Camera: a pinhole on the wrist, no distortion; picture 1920 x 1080 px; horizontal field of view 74.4 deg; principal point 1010.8 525.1 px. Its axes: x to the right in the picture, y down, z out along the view. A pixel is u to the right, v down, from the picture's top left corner.
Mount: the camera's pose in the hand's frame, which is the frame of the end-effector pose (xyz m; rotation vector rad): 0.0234 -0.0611 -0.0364 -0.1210 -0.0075 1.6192
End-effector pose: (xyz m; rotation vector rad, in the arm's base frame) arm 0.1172 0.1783 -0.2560 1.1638 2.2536 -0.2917
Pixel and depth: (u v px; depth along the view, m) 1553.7 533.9 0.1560
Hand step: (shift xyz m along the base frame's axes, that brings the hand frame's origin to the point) 0.0552 -0.0358 -0.0944
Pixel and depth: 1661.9 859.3 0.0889
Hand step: 0.0143 -0.0332 -0.0329
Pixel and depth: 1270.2 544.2 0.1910
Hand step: 0.0509 -0.0692 -0.1238
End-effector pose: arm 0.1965 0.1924 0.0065 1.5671 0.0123 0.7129
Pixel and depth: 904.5 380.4 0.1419
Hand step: 0.0949 -0.0746 -0.0391
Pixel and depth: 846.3 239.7 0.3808
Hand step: 0.2513 -0.2710 -0.0212
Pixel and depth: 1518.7 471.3 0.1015
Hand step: 0.0465 -0.0462 -0.0016
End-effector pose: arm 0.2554 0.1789 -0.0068 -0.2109 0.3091 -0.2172
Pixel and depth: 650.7 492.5 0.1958
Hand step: 0.0479 -0.0738 0.1718
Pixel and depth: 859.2 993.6 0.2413
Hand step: -0.0282 -0.0199 0.2267
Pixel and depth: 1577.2 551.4 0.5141
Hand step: 0.1456 0.2824 0.3884
